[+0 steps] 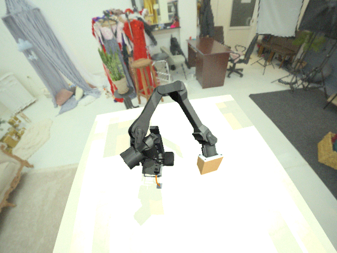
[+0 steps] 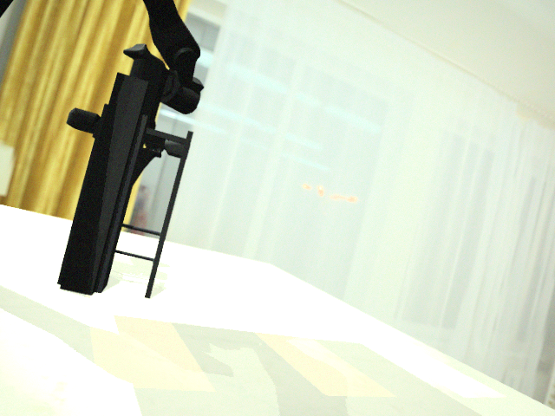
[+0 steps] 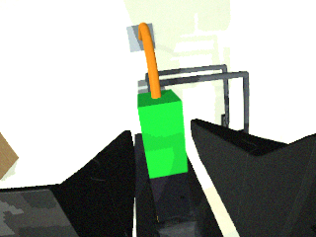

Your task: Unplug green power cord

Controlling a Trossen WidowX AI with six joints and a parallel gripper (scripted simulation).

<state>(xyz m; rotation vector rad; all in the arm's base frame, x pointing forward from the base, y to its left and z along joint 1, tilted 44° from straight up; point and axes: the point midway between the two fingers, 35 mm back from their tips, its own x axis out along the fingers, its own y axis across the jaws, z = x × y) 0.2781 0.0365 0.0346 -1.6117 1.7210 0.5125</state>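
Now: the green plug 3 cm to the right of my gripper tip and 1 cm below it.
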